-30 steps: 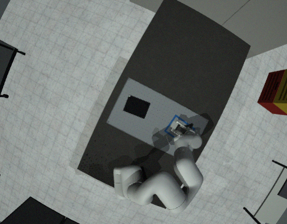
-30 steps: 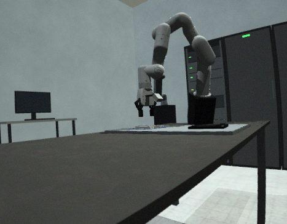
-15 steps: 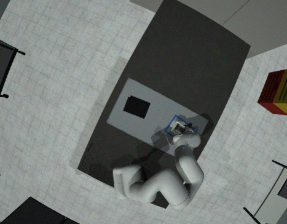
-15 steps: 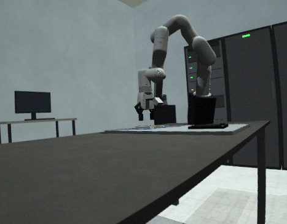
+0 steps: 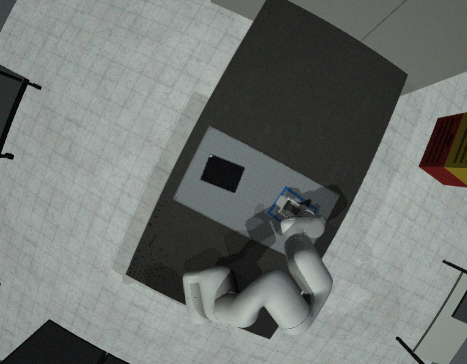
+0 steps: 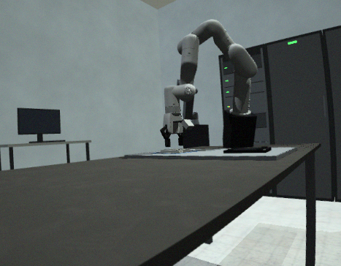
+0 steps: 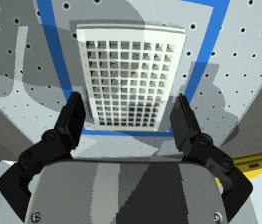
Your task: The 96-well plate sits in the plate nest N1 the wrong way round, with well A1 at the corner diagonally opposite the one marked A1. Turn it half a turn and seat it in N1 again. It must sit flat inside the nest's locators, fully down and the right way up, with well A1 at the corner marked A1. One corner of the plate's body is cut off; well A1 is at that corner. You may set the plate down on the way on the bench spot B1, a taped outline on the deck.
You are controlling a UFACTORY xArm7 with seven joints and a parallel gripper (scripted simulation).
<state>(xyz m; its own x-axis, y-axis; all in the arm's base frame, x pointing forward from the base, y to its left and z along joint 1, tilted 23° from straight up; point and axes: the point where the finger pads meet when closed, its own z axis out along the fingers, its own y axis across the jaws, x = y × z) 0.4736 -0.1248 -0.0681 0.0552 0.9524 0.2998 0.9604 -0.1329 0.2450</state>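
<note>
Right now the white 96-well plate is 3 cm below my hand. The rest, counted from my hand: black plate nest N1: 2 cm behind, 37 cm to the left, 3 cm below.
</note>
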